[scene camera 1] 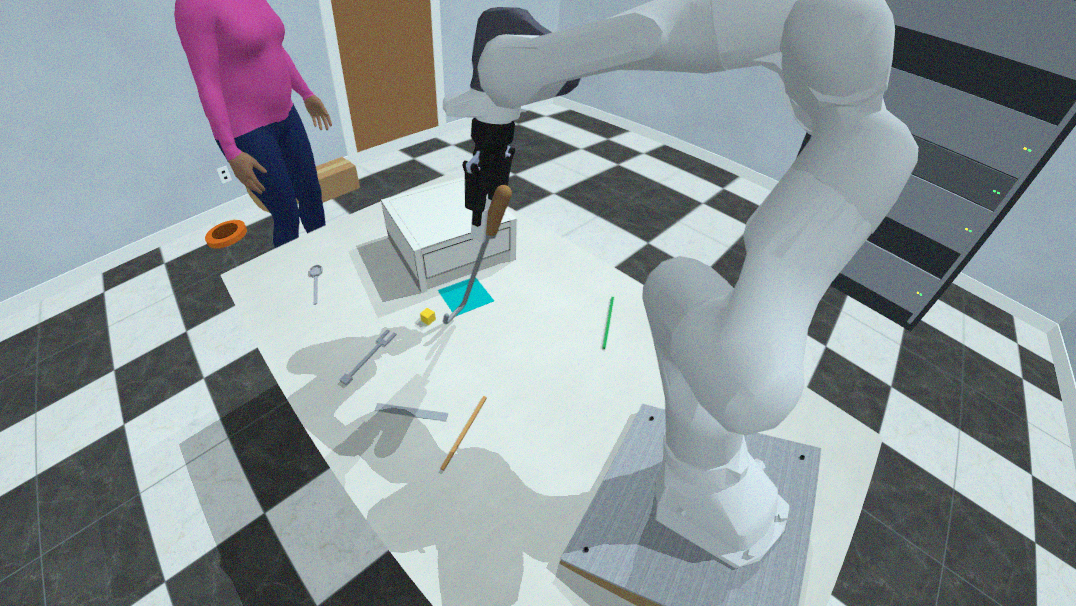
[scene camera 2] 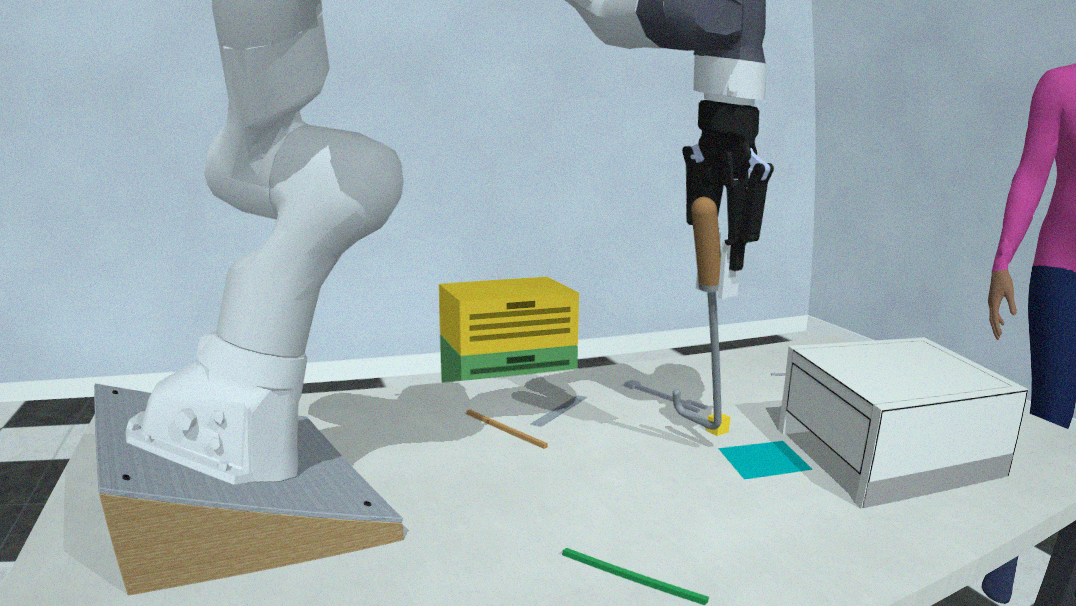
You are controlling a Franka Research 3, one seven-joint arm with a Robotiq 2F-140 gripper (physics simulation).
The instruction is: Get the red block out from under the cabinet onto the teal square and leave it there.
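My gripper (scene camera 1: pixel 486 225) (scene camera 2: pixel 720 275) is shut on a hooked tool with a brown wooden handle (scene camera 1: pixel 498 212) (scene camera 2: pixel 706 244). The tool's grey shaft (scene camera 1: pixel 475 272) (scene camera 2: pixel 715 353) hangs down, with its bend low over the table or touching it; I cannot tell which. The hook's tip points away from the cabinet. The teal square (scene camera 1: pixel 454 296) (scene camera 2: pixel 764 460) lies flat in front of the white cabinet (scene camera 1: pixel 429 214) (scene camera 2: pixel 941 432). The red block does not show in either view; the space under the cabinet is hidden.
A yellow cube (scene camera 1: pixel 427 316) (scene camera 2: pixel 723 426) sits close to the hook and the teal square. A grey fork-like tool (scene camera 1: pixel 365 359), a grey flat strip (scene camera 1: pixel 411 412), a wooden stick (scene camera 1: pixel 463 434) (scene camera 2: pixel 505 428), a green stick (scene camera 1: pixel 607 323) (scene camera 2: pixel 634 575) and a ladle (scene camera 1: pixel 315 284) lie on the table.
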